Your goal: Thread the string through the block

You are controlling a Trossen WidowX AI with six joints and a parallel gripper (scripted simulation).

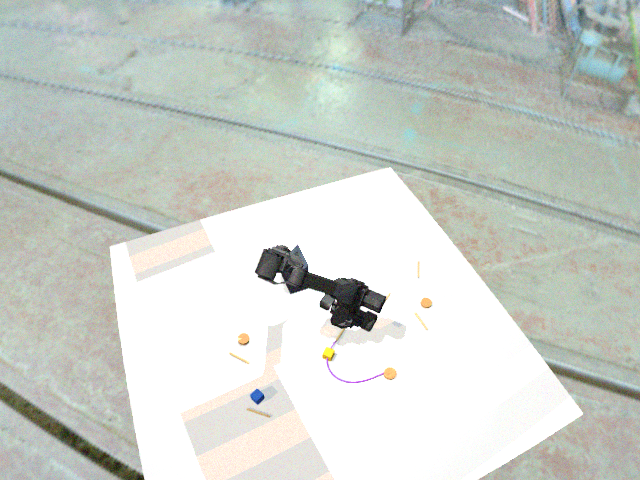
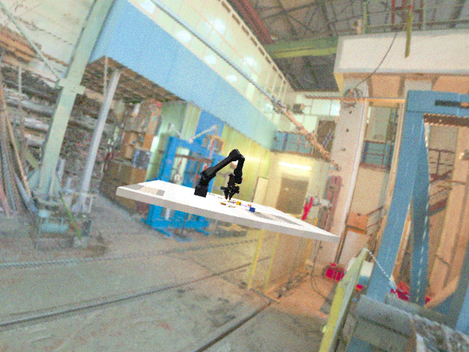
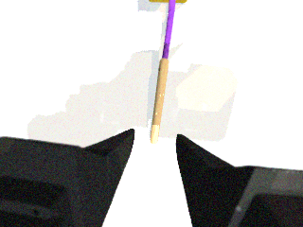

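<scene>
Now: the thin wooden stick 3 cm to the right of my gripper tip, 3 cm ahead of it and 1 cm below it. Also, from my gripper tip: blue cube 35 cm to the right, 14 cm ahead; yellow wooden block 9 cm to the right, 8 cm ahead; round button 21 cm ahead, 6 cm to the left, 1 cm below.
</scene>
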